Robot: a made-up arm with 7 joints. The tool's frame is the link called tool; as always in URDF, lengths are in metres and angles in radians.
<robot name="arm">
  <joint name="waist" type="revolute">
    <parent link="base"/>
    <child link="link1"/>
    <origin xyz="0 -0.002 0.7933"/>
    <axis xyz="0 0 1"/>
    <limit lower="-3.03" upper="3.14" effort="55" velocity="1.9"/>
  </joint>
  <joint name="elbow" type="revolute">
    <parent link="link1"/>
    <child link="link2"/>
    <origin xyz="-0.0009 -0.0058 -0.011" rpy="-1.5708 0 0"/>
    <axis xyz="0 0 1"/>
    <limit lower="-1.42" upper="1.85" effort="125" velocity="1.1"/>
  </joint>
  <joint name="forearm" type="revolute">
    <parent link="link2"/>
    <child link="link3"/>
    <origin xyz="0.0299 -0.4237 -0.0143" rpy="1.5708 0 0"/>
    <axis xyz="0 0 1"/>
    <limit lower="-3.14" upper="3.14" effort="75" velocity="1.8"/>
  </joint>
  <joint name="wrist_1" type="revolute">
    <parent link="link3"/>
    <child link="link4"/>
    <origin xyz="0.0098 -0.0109 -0.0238" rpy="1.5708 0 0"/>
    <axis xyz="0 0 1"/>
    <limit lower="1.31" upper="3.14" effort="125" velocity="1.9"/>
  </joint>
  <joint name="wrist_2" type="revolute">
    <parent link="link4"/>
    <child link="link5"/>
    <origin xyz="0.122 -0.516 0.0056" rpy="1.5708 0 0"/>
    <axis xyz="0 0 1"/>
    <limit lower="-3.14" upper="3.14" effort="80" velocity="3.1"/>
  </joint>
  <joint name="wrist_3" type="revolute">
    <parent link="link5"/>
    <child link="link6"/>
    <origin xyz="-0.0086 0.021 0.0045" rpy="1.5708 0 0"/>
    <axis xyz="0 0 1"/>
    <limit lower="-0.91" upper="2.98" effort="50" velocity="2.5"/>
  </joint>
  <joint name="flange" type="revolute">
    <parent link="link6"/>
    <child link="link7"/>
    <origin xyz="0.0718 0.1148 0.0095" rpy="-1.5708 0 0"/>
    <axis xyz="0 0 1"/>
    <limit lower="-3.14" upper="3.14" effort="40" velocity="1"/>
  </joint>
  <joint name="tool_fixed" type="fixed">
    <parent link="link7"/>
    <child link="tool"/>
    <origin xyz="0.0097 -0.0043 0.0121" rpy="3.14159 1.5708 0"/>
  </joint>
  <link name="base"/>
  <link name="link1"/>
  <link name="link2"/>
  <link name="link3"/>
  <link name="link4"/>
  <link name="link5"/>
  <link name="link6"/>
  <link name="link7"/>
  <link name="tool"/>
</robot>
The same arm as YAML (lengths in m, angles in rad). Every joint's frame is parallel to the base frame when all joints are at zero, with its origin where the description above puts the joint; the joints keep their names.
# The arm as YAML. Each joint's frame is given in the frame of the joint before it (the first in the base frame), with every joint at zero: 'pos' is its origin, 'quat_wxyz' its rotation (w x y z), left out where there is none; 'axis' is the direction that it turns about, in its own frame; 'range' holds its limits. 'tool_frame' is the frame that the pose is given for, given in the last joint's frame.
length_unit: m
angle_unit: rad
joints:
  - joint: waist
    pos: [0.0, -0.002, 0.7933]
    axis: [0.0, 0.0, 1.0]
    range: [-3.03, 3.14]
  - joint: elbow
    pos: [-0.0009, -0.0058, -0.011]
    axis: [0.0, 1.0, 0.0]
    range: [-1.42, 1.85]
  - joint: forearm
    pos: [0.0299, -0.0143, 0.4237]
    axis: [0.0, 0.0, 1.0]
    range: [-3.14, 3.14]
  - joint: wrist_1
    pos: [0.0098, -0.0109, -0.0238]
    axis: [0.0, -1.0, 0.0]
    range: [1.31, 3.14]
  - joint: wrist_2
    pos: [0.122, -0.0056, -0.516]
    axis: [0.0, 0.0, -1.0]
    range: [-3.14, 3.14]
  - joint: wrist_3
    pos: [-0.0086, -0.021, -0.0045]
    axis: [0.0, 1.0, 0.0]
    range: [-0.91, 2.98]
  - joint: flange
    pos: [0.0718, 0.0095, -0.1148]
    axis: [0.0, 0.0, -1.0]
    range: [-3.14, 3.14]
tool_frame:
  pos: [0.0097, 0.0043, -0.0121]
  quat_wxyz: [0.707105, 0.000002, -0.707108, -0.000004]

